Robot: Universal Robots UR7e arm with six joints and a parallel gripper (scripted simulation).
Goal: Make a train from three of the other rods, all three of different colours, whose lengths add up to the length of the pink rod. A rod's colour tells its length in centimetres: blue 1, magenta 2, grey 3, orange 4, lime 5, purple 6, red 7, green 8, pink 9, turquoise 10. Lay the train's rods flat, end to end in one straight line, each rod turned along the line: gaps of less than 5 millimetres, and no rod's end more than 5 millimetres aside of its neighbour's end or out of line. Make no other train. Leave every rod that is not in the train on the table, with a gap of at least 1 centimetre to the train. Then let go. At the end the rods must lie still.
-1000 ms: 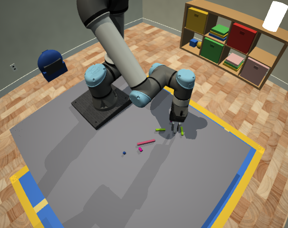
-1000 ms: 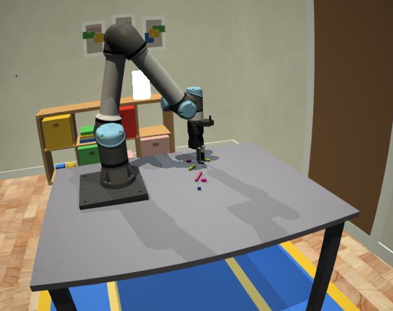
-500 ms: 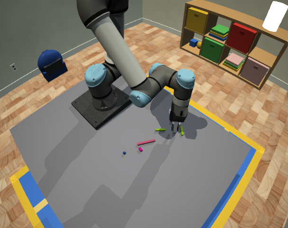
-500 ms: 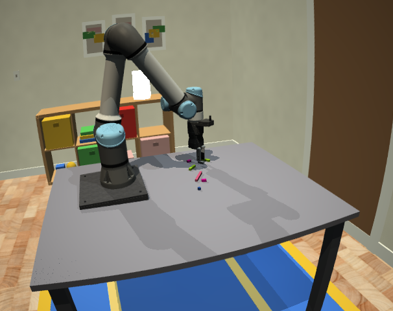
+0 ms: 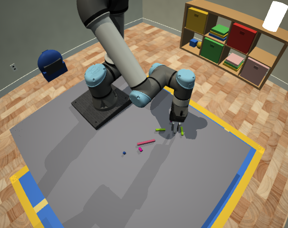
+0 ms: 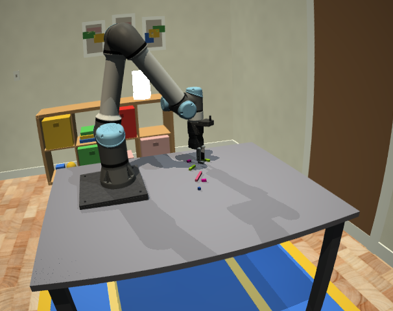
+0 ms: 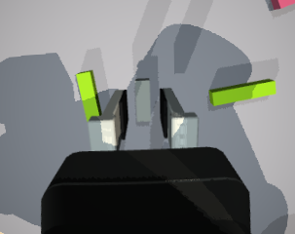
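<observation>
The grey rod lies 3 cm below my hand. From my hand the other things lie so: lime rod: 3 cm ahead, 2 cm to the left, 3 cm below; then blue rod: 12 cm behind, 26 cm to the right, 3 cm below; then pink rod: 8 cm behind, 15 cm to the right, 3 cm below.
</observation>
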